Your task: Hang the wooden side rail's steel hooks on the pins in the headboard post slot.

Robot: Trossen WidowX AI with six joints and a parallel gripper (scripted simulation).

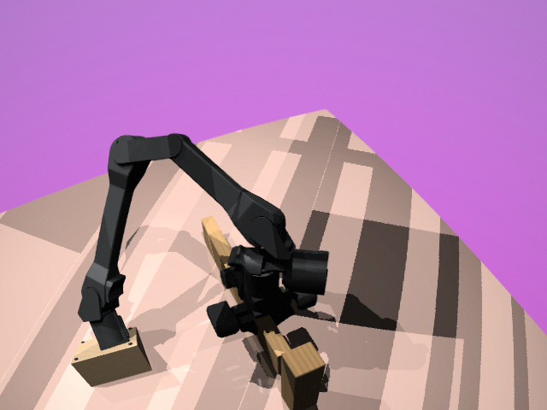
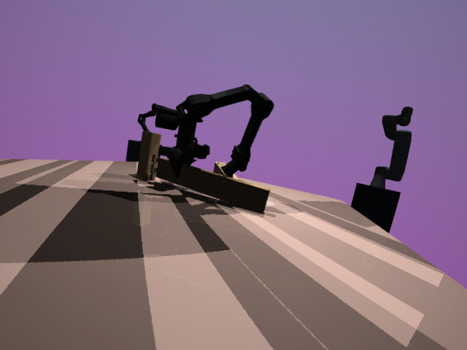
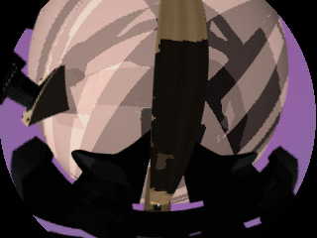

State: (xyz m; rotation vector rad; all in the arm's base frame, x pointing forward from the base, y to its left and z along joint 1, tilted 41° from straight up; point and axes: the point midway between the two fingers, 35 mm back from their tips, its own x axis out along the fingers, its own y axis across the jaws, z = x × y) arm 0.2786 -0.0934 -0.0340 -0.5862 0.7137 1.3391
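The wooden headboard post is 15 cm to the right of my gripper tip, 4 cm above it and 2 cm behind it.
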